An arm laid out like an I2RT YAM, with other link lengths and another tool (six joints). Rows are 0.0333 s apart.
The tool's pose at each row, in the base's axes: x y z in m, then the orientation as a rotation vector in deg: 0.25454 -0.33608 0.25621 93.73 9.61 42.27; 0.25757 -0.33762 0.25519 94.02 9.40 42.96; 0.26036 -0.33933 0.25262 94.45 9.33 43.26; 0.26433 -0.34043 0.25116 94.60 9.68 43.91; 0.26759 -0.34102 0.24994 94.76 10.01 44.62; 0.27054 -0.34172 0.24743 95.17 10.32 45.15; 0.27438 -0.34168 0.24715 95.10 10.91 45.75; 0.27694 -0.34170 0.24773 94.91 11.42 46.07; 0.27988 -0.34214 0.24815 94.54 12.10 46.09; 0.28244 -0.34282 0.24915 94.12 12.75 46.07; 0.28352 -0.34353 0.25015 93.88 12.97 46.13; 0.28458 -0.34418 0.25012 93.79 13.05 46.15; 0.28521 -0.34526 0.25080 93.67 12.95 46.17; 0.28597 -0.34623 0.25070 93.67 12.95 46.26; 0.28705 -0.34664 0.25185 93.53 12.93 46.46; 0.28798 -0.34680 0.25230 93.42 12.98 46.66
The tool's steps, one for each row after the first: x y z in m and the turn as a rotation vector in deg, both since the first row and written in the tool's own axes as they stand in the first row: 0.00123 -0.00150 0.00297 0.27 0.26 0.62; 0.00161 -0.00434 0.00599 0.68 0.30 0.95; 0.00363 -0.00663 0.00912 1.00 0.87 1.17; 0.00545 -0.00860 0.01142 1.33 1.46 1.45; 0.00649 -0.01165 0.01368 1.87 1.86 1.69; 0.00941 -0.01305 0.01576 2.07 2.58 1.69; 0.01162 -0.01326 0.01716 2.09 3.10 1.54; 0.01385 -0.01364 0.01913 1.98 3.57 1.06; 0.01589 -0.01331 0.02108 1.81 4.01 0.57; 0.01674 -0.01254 0.02224 1.67 4.23 0.42; 0.01723 -0.01274 0.02336 1.61 4.31 0.36; 0.01743 -0.01206 0.02459 1.47 4.30 0.41; 0.01751 -0.01216 0.02582 1.48 4.35 0.46; 0.01857 -0.01132 0.02673 1.37 4.50 0.57; 0.01938 -0.01114 0.02736 1.32 4.68 0.63
